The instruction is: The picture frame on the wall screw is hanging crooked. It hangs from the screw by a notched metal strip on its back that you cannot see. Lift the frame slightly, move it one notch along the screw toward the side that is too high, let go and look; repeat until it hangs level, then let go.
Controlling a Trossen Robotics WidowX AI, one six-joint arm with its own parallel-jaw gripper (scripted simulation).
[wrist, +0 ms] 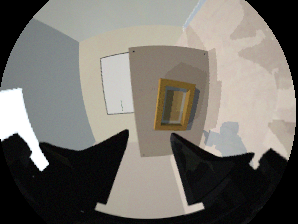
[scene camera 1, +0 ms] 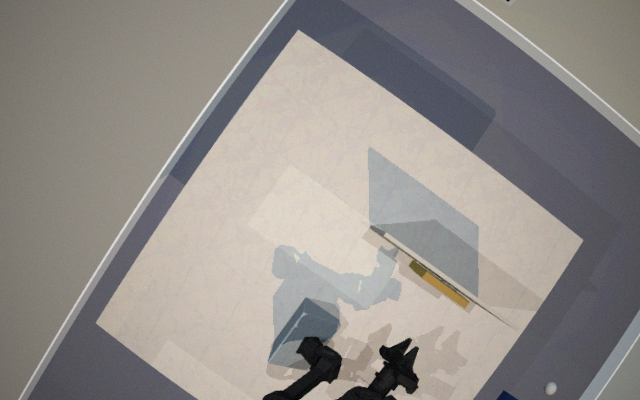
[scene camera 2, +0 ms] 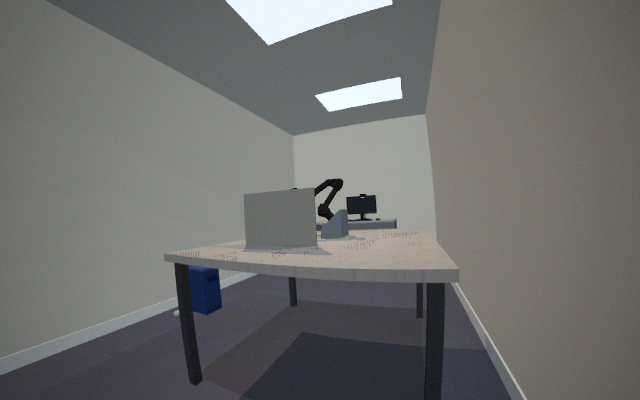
Path:
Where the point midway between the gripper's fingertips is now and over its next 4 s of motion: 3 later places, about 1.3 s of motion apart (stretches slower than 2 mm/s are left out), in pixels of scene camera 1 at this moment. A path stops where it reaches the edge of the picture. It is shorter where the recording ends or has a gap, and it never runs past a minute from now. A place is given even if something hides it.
My gripper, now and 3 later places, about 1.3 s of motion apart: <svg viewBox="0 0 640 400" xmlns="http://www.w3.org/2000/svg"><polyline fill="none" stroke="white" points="414,342 428,315 443,292 447,288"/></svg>

